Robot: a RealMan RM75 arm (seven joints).
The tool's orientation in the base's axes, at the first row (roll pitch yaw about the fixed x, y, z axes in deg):
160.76 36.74 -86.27
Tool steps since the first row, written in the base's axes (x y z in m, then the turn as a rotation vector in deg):
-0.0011 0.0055 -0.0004 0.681 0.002 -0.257
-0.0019 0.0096 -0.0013 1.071 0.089 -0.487
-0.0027 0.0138 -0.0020 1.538 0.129 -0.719
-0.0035 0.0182 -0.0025 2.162 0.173 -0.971
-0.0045 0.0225 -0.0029 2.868 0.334 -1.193
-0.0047 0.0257 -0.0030 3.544 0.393 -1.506
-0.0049 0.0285 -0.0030 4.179 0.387 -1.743
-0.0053 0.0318 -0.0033 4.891 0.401 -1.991
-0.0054 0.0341 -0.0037 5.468 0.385 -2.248
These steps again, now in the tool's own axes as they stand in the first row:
-0.0042 -0.0005 0.0037 0.188 -0.701 -0.053
-0.0070 -0.0011 0.0069 0.276 -1.147 0.025
-0.0100 -0.0016 0.0100 0.407 -1.652 0.052
-0.0132 -0.0021 0.0130 0.555 -2.310 0.038
-0.0165 -0.0024 0.0160 0.596 -3.067 0.035
-0.0190 -0.0031 0.0179 0.771 -3.793 0.057
-0.0213 -0.0036 0.0195 0.951 -4.444 0.001
-0.0237 -0.0042 0.0217 1.125 -5.175 -0.064
-0.0253 -0.0048 0.0233 1.322 -5.775 -0.089

